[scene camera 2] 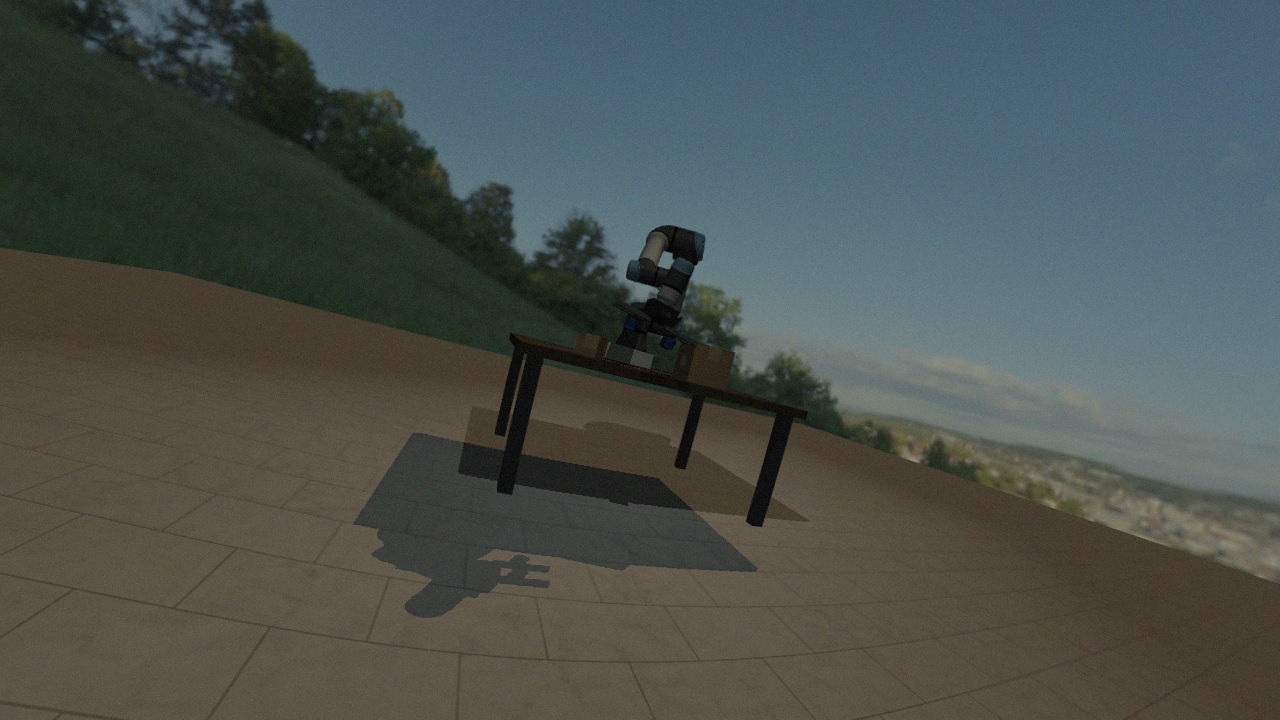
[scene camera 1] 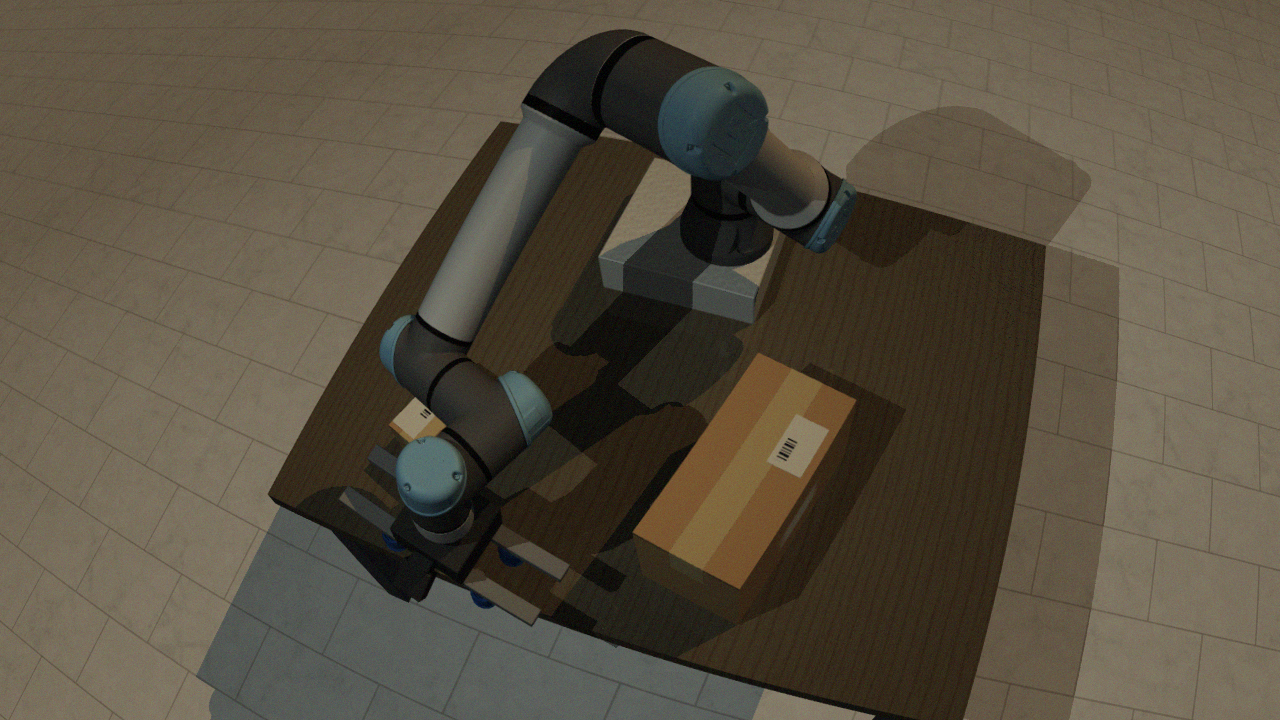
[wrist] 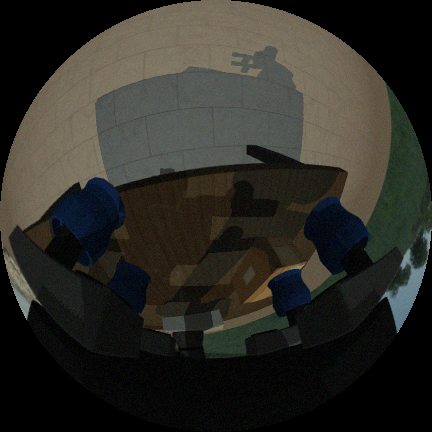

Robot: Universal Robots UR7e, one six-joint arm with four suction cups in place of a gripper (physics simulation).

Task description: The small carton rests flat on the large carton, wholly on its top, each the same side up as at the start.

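Frame: origin at the arm's base, x left, y down, z back, level; millimetres.
Seen in the pictures: hand at its tool point: [scene camera 2: 647, 338] [wrist: 214, 258]; arm's base at its link origin: [scene camera 2: 630, 349] [scene camera 1: 726, 231] [wrist: 187, 331].
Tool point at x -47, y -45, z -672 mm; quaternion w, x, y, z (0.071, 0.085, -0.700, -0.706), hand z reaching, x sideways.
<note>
Pixels of each thing's top centre, then the offset from my tool point to it. Level surfaces: height alone.
- large carton at its top centre: [scene camera 1: 750, 464] [scene camera 2: 706, 346] dx +287, dy -38, dz +271 mm
- small carton at its top centre: [scene camera 1: 442, 408] [wrist: 273, 285] [scene camera 2: 594, 335] dx -160, dy +32, dz +180 mm
- wooden table at its surface level: dy +110 mm
The large carton [scene camera 1: 707, 501] [scene camera 2: 711, 365], brown with a tape strip and a white barcode label on top, stands on the table's front right part in scene camera 1. The small carton [scene camera 1: 418, 428] [scene camera 2: 590, 345], with a label on top, is on the table at the left, partly hidden by the arm. My gripper [scene camera 1: 450, 565] [scene camera 2: 650, 332] [wrist: 212, 256] hangs above the table's front left part, in front of the small carton, with bare blue cups and no carton on them: it is open. A labelled carton also shows low right in the wrist view; I cannot tell which.
The wooden table [scene camera 1: 948, 447] [scene camera 2: 756, 400] [wrist: 165, 225] carries the arm's pale base block [scene camera 1: 662, 282] [scene camera 2: 630, 356] [wrist: 192, 321] near its rear. The arm reaches from there over the table's left side. Tiled floor lies around and below the table, with the front edge near the gripper.
</note>
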